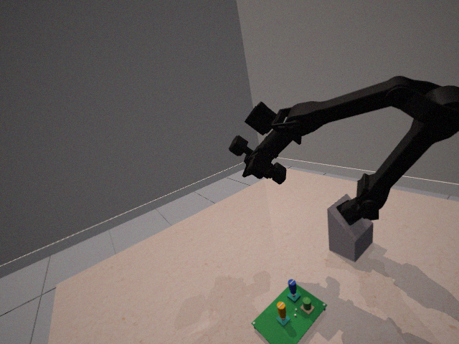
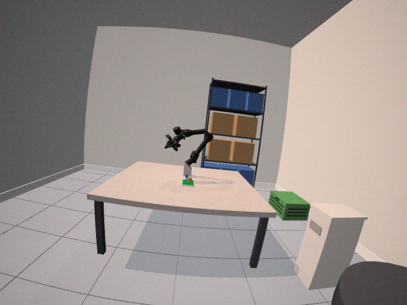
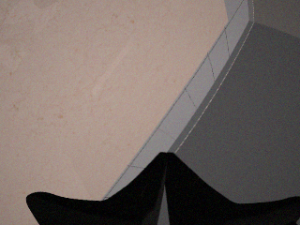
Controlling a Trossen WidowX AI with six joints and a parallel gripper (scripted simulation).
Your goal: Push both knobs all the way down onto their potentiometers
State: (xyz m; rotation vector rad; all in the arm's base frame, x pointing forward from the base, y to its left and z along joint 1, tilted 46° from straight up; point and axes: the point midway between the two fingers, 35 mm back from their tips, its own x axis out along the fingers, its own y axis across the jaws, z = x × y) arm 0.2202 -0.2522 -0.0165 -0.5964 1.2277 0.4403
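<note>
My gripper tip is 7 cm short of the blue knob, 23 cm to the right of it and 22 cm above it.
</note>
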